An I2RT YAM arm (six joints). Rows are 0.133 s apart.
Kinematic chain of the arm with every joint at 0, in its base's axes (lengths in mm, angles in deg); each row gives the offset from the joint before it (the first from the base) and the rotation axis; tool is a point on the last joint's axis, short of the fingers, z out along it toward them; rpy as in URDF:
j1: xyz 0 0 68 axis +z
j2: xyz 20 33.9 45.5 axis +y
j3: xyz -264 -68.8 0 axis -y
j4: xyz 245 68.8 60 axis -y
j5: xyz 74 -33.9 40.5 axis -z
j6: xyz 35.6 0 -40.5 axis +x
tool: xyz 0 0 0 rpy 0 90 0
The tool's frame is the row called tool.
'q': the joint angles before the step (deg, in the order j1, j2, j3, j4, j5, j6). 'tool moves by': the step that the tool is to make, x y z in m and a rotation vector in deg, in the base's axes. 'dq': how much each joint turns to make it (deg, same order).
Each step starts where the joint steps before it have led.
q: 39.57, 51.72, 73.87, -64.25, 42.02, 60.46
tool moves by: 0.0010, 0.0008, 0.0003, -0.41, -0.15, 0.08
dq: 0.04, 0.21, 0.05, 0.31, 0.24, -0.45
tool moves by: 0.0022, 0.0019, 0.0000, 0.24, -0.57, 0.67
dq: -0.06, 0.08, -0.37, 1.60, -0.43, -0.83
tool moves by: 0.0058, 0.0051, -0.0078, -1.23, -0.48, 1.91
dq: -0.03, -0.14, -2.69, 4.09, -0.68, -2.95
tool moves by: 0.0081, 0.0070, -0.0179, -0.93, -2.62, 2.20
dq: 0.04, -1.46, -6.59, 9.35, -0.28, -4.25
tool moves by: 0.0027, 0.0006, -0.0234, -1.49, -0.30, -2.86
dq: 0.07, -1.16, -5.91, 3.46, 3.16, 0.84
